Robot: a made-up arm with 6 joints. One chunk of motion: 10 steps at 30 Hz.
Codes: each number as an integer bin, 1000 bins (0 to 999) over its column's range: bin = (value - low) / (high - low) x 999, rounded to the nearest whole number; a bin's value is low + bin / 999 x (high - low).
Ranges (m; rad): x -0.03..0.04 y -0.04..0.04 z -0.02..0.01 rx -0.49..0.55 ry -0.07..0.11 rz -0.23..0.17
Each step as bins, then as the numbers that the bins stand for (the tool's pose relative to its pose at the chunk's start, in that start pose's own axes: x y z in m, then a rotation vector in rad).
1 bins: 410 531 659 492 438 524
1 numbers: -0.0013 0.0025 -0.0002 0.0222 0.0089 -0.0202
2 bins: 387 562 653 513 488 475
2 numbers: -0.0029 0.0050 -0.0004 0.0441 0.0179 -0.0398
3 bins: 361 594 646 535 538 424
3 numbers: -0.0047 0.0076 -0.0006 0.0670 0.0269 -0.0602
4 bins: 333 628 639 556 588 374
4 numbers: -0.0067 0.0103 -0.0008 0.0888 0.0359 -0.0803
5 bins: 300 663 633 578 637 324
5 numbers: -0.0090 0.0131 -0.0010 0.1117 0.0448 -0.1003
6 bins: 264 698 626 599 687 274
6 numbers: -0.0115 0.0159 -0.0012 0.1336 0.0538 -0.1203
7 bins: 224 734 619 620 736 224
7 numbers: -0.0143 0.0188 -0.0014 0.1554 0.0626 -0.1403
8 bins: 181 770 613 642 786 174
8 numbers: -0.0173 0.0217 -0.0016 0.1783 0.0716 -0.1603
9 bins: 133 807 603 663 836 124
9 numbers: -0.0207 0.0246 -0.0019 0.2002 0.0806 -0.1804
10 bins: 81 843 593 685 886 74
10 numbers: -0.0243 0.0275 -0.0022 0.2231 0.0896 -0.2004
